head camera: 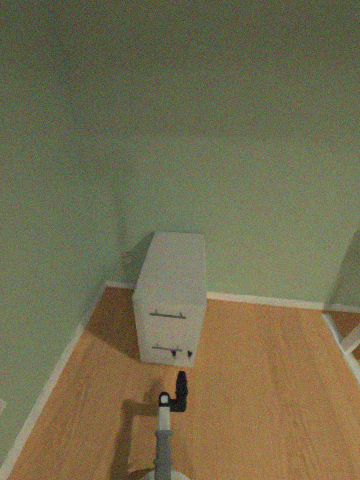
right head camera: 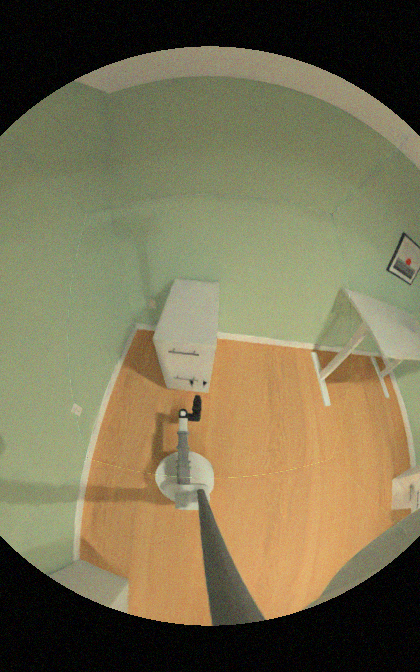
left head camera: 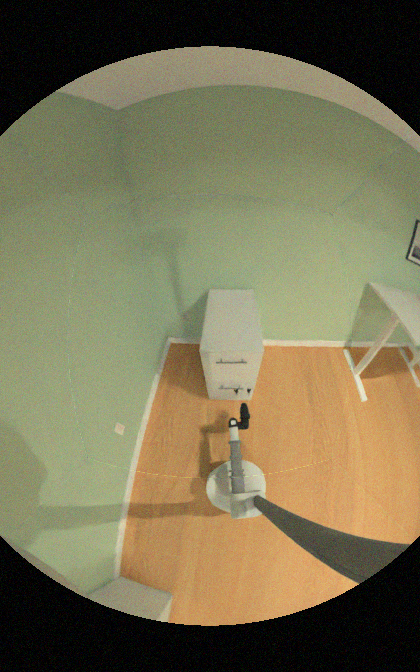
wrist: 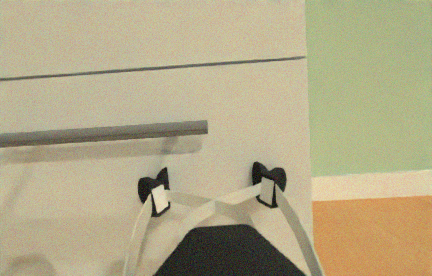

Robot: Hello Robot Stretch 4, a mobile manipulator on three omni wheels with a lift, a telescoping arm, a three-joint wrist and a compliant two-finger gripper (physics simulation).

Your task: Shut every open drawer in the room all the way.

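Places are measured from the robot's base along level axes (x ahead, y left, z up), in centimetres.
Where they show: gripper, fingertip midpoint: [wrist: 210, 180].
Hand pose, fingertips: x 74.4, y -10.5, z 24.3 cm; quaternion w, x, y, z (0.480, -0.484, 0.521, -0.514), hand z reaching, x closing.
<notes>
After its pixels a point has its place.
A white two-drawer cabinet [head camera: 172, 265] {x 103.4, y -3.2, z 70.9 cm} [left head camera: 231, 320] [right head camera: 190, 310] stands by the far wall near the corner. Its upper drawer [head camera: 167, 330] {x 75.3, y -1.0, z 45.5 cm} [left head camera: 232, 372] [right head camera: 187, 366] [wrist: 150, 30] {x 74.8, y -6.0, z 38.6 cm} looks flush with the body. Its lower drawer [head camera: 156, 356] {x 76.2, y 6.0, z 12.0 cm} [left head camera: 217, 394] [right head camera: 175, 384] [wrist: 95, 195] {x 75.6, y 0.7, z 23.5 cm} looks flush under it, with a thin dark seam between the two fronts in the wrist view. My gripper [head camera: 182, 354] {x 74.4, y -10.5, z 24.3 cm} [left head camera: 243, 391] [right head camera: 198, 383] [wrist: 210, 180] {x 74.4, y -10.5, z 24.3 cm} is open and empty. Its fingertips are at the lower front, right of and below the bar handle's right end. Whether they touch it is unclear.
A white desk [left head camera: 395, 300] [right head camera: 385, 325] stands to the right. Another cabinet [left head camera: 132, 597] [right head camera: 92, 582] shows in part at the bottom left. A white unit with handles [right head camera: 401, 495] shows at the right edge; its drawer state is unclear. The left wall runs close by.
</notes>
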